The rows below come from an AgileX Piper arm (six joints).
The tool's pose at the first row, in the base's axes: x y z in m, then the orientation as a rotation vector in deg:
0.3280 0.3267 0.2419 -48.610 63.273 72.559
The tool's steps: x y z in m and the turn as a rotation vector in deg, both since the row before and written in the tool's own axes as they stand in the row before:
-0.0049 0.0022 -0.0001 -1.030 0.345 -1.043
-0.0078 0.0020 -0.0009 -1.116 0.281 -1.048
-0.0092 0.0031 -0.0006 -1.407 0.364 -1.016
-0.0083 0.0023 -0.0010 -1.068 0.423 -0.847
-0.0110 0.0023 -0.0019 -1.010 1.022 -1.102
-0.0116 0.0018 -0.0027 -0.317 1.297 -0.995
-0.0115 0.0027 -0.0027 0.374 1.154 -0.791
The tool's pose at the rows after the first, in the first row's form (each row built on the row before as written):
0.3260 0.3255 0.2467 -50.102 62.404 72.254
0.3241 0.3227 0.2540 -51.609 61.427 72.011
0.3210 0.3199 0.2628 -53.374 60.365 71.940
0.3185 0.3169 0.2706 -54.846 59.621 71.763
0.3158 0.3124 0.2807 -56.802 59.213 71.111
0.3133 0.3071 0.2912 -58.370 59.440 69.994
0.3098 0.3021 0.3017 -59.214 60.032 68.654

